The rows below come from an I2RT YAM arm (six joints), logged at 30 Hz.
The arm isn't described. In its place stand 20 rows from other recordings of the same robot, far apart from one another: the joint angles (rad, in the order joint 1, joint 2, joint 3, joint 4, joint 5, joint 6), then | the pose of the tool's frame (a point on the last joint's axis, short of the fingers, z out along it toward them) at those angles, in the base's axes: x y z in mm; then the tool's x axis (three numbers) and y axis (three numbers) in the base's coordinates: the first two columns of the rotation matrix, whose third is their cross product.
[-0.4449 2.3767 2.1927 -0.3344 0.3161 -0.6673] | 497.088, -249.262, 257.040, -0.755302, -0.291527, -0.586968, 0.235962, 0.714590, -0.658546
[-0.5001 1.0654 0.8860 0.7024 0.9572 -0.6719] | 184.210, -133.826, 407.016, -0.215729, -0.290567, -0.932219, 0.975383, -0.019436, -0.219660
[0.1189 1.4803 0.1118 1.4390 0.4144 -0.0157] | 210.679, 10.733, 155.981, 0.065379, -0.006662, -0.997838, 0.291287, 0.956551, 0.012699
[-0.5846 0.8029 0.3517 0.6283 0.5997 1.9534] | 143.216, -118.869, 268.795, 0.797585, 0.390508, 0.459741, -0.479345, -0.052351, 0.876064
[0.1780 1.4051 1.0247 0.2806 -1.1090 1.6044] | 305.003, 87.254, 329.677, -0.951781, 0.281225, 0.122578, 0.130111, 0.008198, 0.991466
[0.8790 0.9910 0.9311 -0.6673 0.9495 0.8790] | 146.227, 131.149, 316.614, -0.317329, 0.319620, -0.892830, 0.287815, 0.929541, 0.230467
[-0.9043 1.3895 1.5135 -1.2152 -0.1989 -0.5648] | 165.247, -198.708, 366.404, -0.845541, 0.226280, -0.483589, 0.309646, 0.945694, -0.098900
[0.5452 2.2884 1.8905 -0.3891 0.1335 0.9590] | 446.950, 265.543, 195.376, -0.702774, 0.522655, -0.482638, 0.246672, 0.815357, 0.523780
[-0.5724 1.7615 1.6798 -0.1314 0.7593 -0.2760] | 336.990, -246.297, 391.410, -0.432241, 0.043383, -0.900714, 0.873741, 0.267194, -0.406428
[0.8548 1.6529 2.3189 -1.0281 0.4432 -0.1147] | 206.130, 213.670, 537.555, -0.183107, -0.367985, -0.911624, -0.442190, 0.859032, -0.257938
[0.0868 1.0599 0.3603 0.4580 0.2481 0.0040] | 222.277, 10.567, 205.977, -0.237740, -0.016796, -0.971184, 0.154448, 0.986476, -0.054868
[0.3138 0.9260 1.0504 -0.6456 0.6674 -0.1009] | 183.157, 36.273, 363.663, -0.498204, -0.244856, -0.831768, 0.219039, 0.892641, -0.393973
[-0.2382 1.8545 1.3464 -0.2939 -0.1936 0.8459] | 402.834, -90.764, 221.875, -0.387092, 0.849917, -0.357491, 0.590179, 0.526275, 0.612146
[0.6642 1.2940 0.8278 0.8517 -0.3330 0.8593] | 223.870, 190.037, 351.400, -0.428530, 0.573552, -0.698140, -0.760379, 0.188438, 0.621543
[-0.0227 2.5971 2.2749 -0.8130 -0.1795 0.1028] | 543.223, -5.975, 130.735, -0.907037, 0.121590, -0.403113, 0.040311, 0.978076, 0.204311
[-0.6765 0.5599 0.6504 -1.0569 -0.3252 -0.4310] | 82.061, -51.300, 246.961, -0.771653, 0.111860, -0.626130, 0.142313, 0.989821, 0.001446
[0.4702 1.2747 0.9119 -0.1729 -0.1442 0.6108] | 253.751, 134.700, 279.403, -0.693096, 0.284419, -0.662362, -0.196555, 0.809482, 0.553267
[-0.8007 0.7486 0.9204 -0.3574 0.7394 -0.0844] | 91.595, -128.898, 375.675, -0.211599, 0.128709, -0.968845, 0.977112, 0.050027, -0.206758
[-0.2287 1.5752 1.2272 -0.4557 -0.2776 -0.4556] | 340.234, -69.180, 272.430, -0.644085, -0.284544, -0.710063, -0.279083, 0.951669, -0.128211
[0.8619 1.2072 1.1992 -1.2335 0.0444 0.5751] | 135.965, 156.112, 314.603, -0.924313, -0.243083, -0.294203, -0.293441, 0.945574, 0.140647
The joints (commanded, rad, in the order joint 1, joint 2, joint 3, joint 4, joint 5, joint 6), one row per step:
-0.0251, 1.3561, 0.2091, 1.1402, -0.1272, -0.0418
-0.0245, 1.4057, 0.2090, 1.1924, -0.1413, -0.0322
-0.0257, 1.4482, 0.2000, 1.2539, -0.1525, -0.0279
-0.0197, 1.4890, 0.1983, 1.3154, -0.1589, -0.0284
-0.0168, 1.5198, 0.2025, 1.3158, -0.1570, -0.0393
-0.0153, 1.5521, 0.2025, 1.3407, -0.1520, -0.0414
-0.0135, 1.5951, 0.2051, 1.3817, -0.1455, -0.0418
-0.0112, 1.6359, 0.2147, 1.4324, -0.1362, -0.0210
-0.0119, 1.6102, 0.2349, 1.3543, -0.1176, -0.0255
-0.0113, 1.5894, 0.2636, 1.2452, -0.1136, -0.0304
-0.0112, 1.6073, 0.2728, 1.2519, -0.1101, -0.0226
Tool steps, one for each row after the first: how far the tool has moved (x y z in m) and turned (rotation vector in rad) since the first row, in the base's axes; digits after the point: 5 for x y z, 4 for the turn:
0.00274, 0.00057, -0.00473, 0.0096, -0.0015, 0.0146
0.00299, 0.00068, -0.00924, 0.0135, -0.0109, 0.0247
0.00446, 0.00226, -0.01160, 0.0123, -0.0299, 0.0372
0.00674, 0.00283, -0.01717, 0.0025, -0.0050, 0.0381
0.00805, 0.00299, -0.02143, 0.0006, 0.0021, 0.0346
0.01021, 0.00316, -0.02575, 0.0002, 0.0015, 0.0299
0.01377, 0.00334, -0.02720, 0.0203, -0.0156, 0.0229
0.01766, 0.00247, -0.02572, 0.0163, 0.0159, 0.0034
0.02304, 0.00241, -0.02653, 0.0121, 0.0750, -0.0003
0.02581, 0.00228, -0.02789, 0.0197, 0.0777, -0.0040

